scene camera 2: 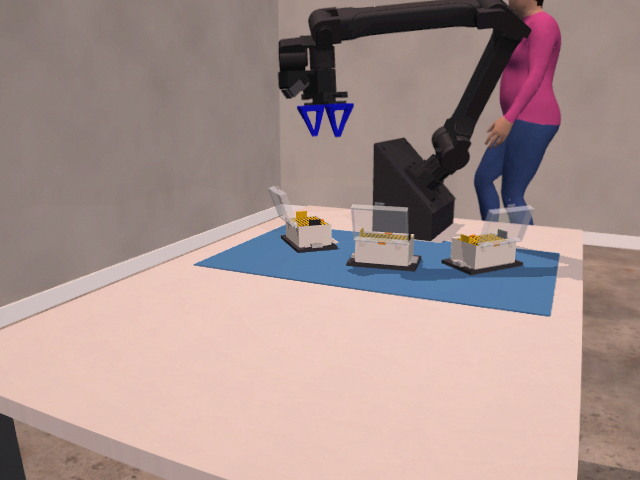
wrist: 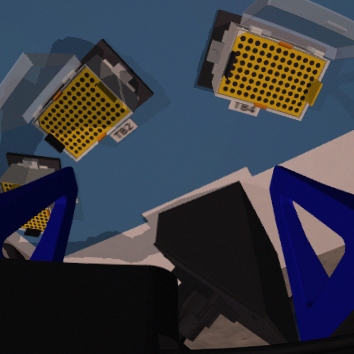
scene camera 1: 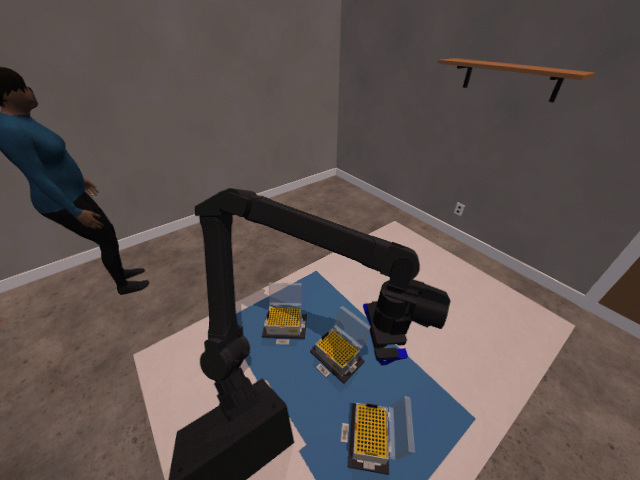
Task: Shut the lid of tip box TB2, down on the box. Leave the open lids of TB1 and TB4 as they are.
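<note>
Tip box TB2, full of yellow tips, sits turned on a dark base between the other two boxes. Its clear lid stands open, tilted up at the side away from the robot's base. TB4 and TB1 also have open lids; my finger partly hides TB1 in the wrist view. My gripper is open and empty, high above the mat and boxes, touching none.
The boxes stand on a blue mat on the pale table. The robot's black base stands on the side opposite the lids. A person stands beyond the table.
</note>
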